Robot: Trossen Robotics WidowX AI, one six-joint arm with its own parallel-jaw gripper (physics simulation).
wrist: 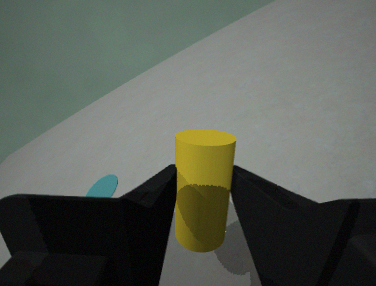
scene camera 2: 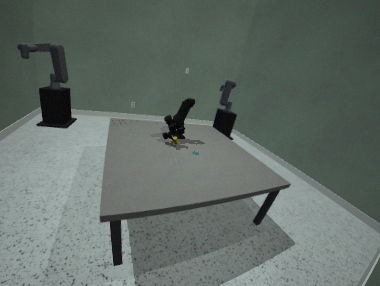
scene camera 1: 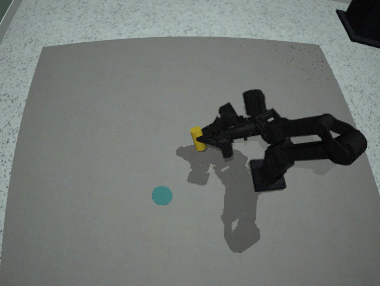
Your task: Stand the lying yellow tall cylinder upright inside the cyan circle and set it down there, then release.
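Where they show: gripper, between the fingertips: (wrist: 203, 172) (scene camera 2: 175, 139) (scene camera 1: 196, 136); arm's base, origin of its link: (scene camera 2: 179, 135) (scene camera 1: 270, 175).
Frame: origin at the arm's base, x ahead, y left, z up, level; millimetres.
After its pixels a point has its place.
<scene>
The yellow tall cylinder (scene camera 1: 200, 146) @[x 224, y -68, z 36 mm] (scene camera 2: 175, 141) @[x 246, y -95, z 39 mm] (wrist: 202, 215) @[x 214, y -88, z 43 mm] is between the fingers of my gripper (scene camera 1: 198, 139) @[x 237, y -94, z 49 mm] (scene camera 2: 174, 138) @[x 237, y -94, z 49 mm] (wrist: 203, 172) @[x 237, y -94, z 49 mm], which is shut on it; both fingertips touch its sides in the wrist view. The cylinder looks somewhat tilted in the scene views, and it seems to be a little above the table; the exact gap cannot be told. The cyan circle (scene camera 1: 162, 195) @[x 328, y 74, z -14 mm] (scene camera 2: 195, 153) @[x 335, y 67, z -15 mm] (wrist: 103, 186) @[x 336, y 70, z -14 mm] lies flat on the table, apart from the cylinder, to its lower left in scene camera 1. In the wrist view the left finger partly hides the circle.
The grey table (scene camera 1: 100, 100) @[x 573, y -255, z -16 mm] (scene camera 2: 150, 185) @[x 727, y -324, z -15 mm] carries my arm's base (scene camera 1: 269, 181) @[x 8, y 26, z 12 mm], right of the cylinder in scene camera 1. The arm's shadow falls below it there. Two other robots on black pedestals (scene camera 2: 55, 106) (scene camera 2: 224, 121) stand on the floor beyond the table.
</scene>
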